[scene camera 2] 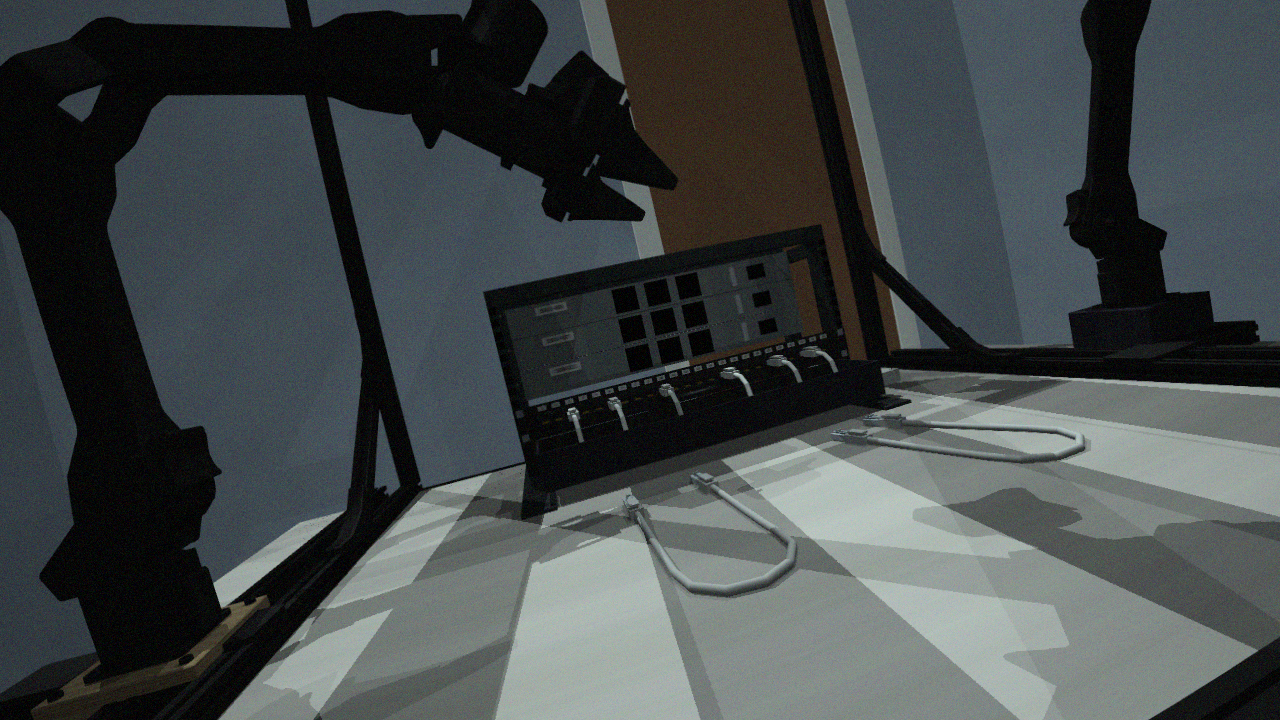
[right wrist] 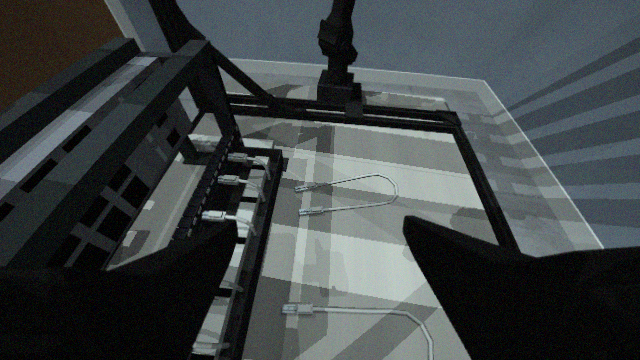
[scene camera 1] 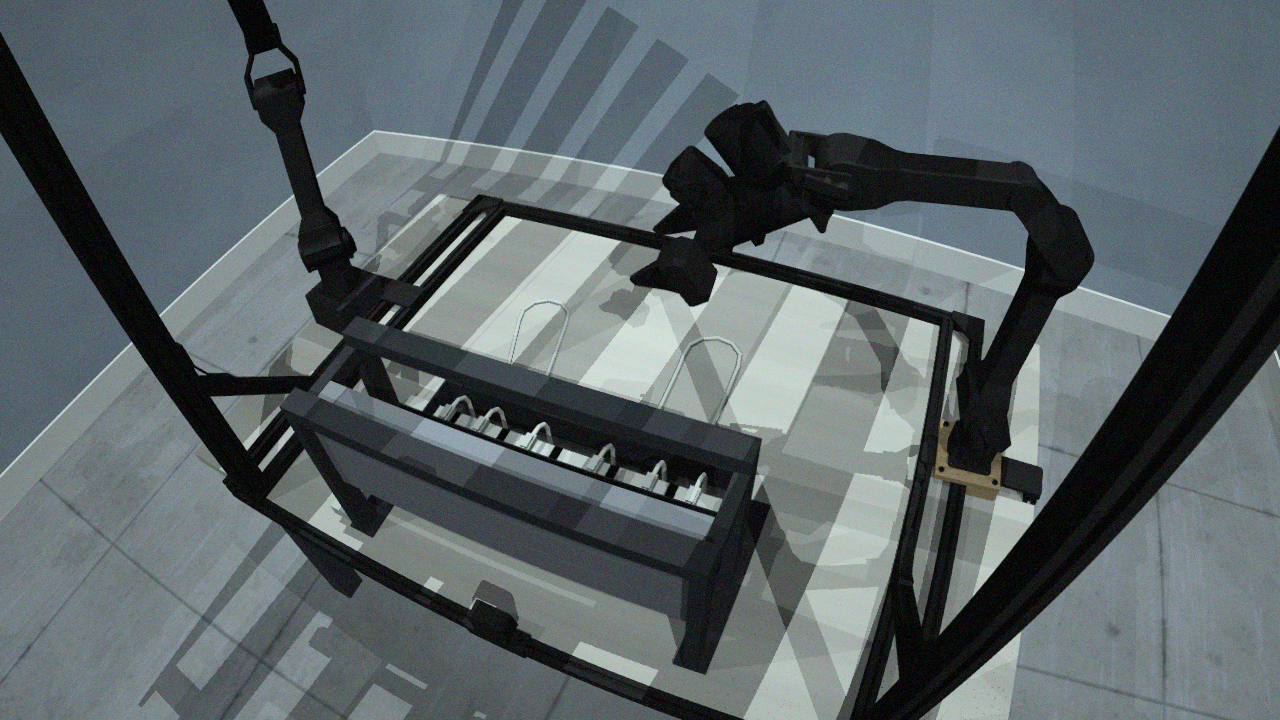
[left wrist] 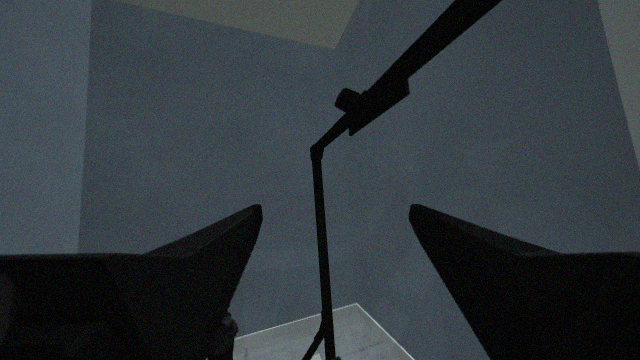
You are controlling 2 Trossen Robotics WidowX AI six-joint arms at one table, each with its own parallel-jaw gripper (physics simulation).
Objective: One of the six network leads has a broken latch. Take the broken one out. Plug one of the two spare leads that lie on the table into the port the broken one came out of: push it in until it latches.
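Frame: origin at the left arm's base, x right, y up, z back, level; millimetres.
Where they show: left gripper, between the fingertips: (left wrist: 335, 211); right gripper, between the fingertips: (scene camera 2: 658, 202) (right wrist: 321, 225) (scene camera 1: 644, 255); left arm's base, origin of its link: (scene camera 2: 1135, 302) (right wrist: 336, 78) (scene camera 1: 340, 285); right arm's base, origin of its link: (scene camera 2: 163, 645) (scene camera 1: 970, 453).
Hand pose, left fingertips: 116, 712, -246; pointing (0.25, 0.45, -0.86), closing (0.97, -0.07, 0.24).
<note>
Each offset is from my left fingertips to the top centre of the thing, as dx, dy, dz. "spot": to the spot under its first point.
Six white network leads are plugged in a row low in the dark rack @[+61, -516, -302] (scene camera 1: 537, 383) (scene camera 2: 653, 264); one is the leftmost lead @[-36, -689, -462] (scene camera 2: 573, 417), another the rightmost lead @[-3, -689, -126] (scene camera 2: 816, 353). Which latch is broken cannot be told. One spare lead @[spot: -166, -766, -424] (scene camera 2: 631, 506) (right wrist: 300, 309) lies curved on the table before the rack's middle. The other spare lead (scene camera 2: 1029, 457) (right wrist: 312, 211) lies farther right in scene camera 2. My right gripper (scene camera 1: 645, 255) (scene camera 2: 659, 202) (right wrist: 321, 225) is open and empty, high above the table, away from the leads. My left gripper (left wrist: 335, 211) is open and empty, facing the wall.
A dark trough wall runs along the front of the plugged leads, under their bent cables. Black frame rails edge the table, and dark posts rise at its corners. The left arm's base (scene camera 1: 344, 295) (scene camera 2: 1136, 320) (right wrist: 339, 87) stands beyond the rack's end, at the table's edge.
</note>
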